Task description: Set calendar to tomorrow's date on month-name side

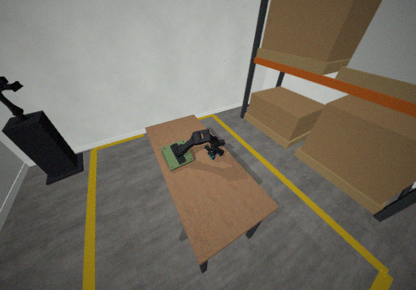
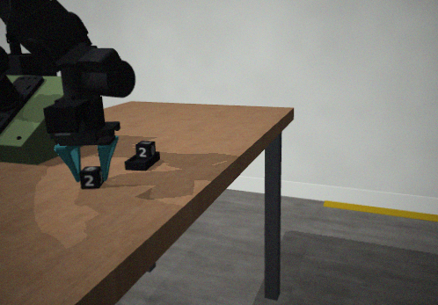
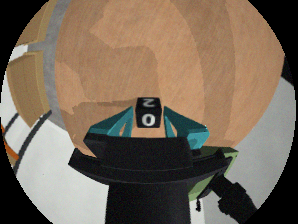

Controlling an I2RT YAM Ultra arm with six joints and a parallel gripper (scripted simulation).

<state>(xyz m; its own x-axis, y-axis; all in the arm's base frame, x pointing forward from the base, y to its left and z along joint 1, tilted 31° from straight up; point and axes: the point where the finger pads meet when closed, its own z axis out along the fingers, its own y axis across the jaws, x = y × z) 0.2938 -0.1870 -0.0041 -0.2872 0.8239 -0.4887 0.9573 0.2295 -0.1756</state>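
Right now the black cube is right at my hand. Round my hand: black tray (130 mm to the left, 30 mm ahead, 10 mm below).
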